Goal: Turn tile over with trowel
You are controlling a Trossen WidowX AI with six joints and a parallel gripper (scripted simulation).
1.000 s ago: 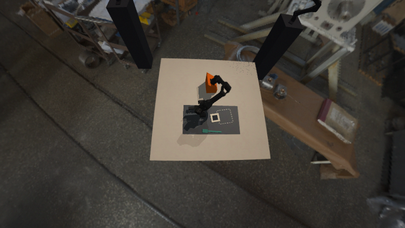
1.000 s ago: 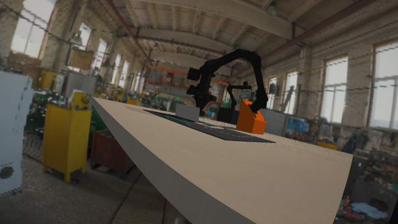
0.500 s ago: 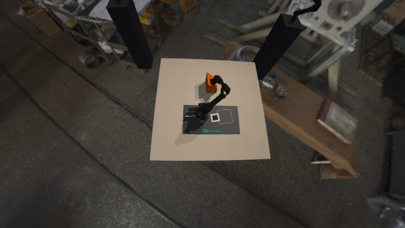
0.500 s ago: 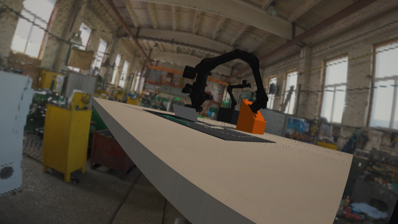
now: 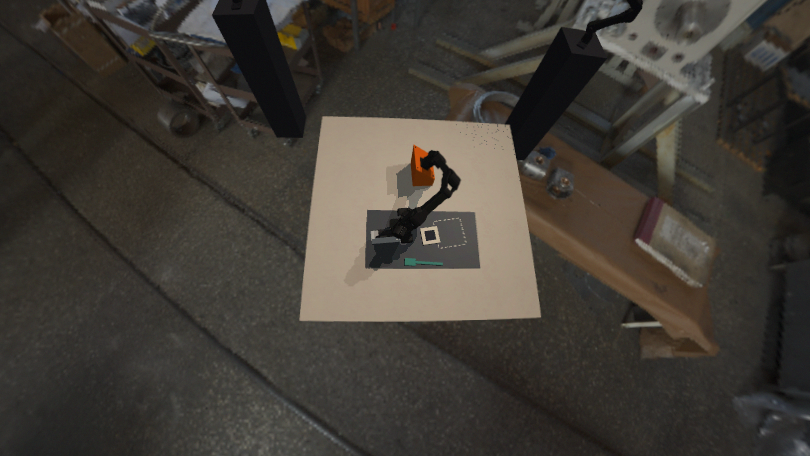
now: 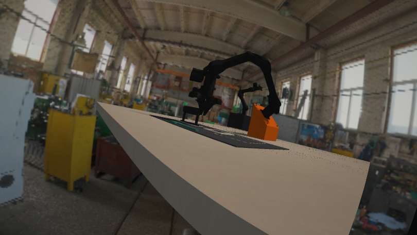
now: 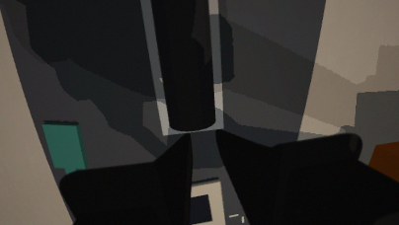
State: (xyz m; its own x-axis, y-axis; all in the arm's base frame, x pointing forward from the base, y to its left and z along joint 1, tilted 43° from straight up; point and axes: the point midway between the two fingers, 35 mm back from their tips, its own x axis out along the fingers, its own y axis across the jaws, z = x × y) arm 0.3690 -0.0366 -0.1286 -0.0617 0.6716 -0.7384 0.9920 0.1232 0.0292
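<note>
The dark mat lies 30 mm ahead of my gripper tip, 110 mm to the left of it and 80 mm below it. Also, from my gripper tip: tile: 10 mm ahead, 150 mm to the left, 60 mm below.
</note>
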